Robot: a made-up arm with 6 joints. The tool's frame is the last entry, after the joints.
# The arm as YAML. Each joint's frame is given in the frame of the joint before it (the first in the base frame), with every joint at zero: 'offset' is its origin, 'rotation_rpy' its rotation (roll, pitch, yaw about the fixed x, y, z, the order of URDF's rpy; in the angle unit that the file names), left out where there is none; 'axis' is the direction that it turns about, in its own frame. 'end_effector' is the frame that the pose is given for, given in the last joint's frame.
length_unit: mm
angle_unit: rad
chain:
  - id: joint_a
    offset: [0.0, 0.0, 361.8]
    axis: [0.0, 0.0, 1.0]
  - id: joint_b
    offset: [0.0, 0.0, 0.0]
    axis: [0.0, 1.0, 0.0]
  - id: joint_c
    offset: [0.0, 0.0, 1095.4]
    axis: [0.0, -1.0, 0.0]
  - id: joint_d
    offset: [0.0, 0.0, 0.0]
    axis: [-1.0, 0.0, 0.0]
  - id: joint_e
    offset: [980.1, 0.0, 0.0]
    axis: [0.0, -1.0, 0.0]
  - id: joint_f
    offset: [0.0, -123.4, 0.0]
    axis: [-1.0, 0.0, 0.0]
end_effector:
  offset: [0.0, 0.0, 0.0]
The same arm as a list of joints. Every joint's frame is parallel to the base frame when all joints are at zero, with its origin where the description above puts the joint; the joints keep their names.
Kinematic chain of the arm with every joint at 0, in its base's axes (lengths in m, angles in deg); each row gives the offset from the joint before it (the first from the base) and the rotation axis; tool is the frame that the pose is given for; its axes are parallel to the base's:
joint_a: xyz 0 0 0.3618 axis +z
joint_b: xyz 0 0 0 axis +y
joint_c: xyz 0 0 1.0954 axis -y
joint_d: xyz 0 0 0 axis -x
joint_e: xyz 0.9801 0 0 axis -y
joint_f: xyz 0 -0.1234 0 axis -x
tool: xyz 0 0 0

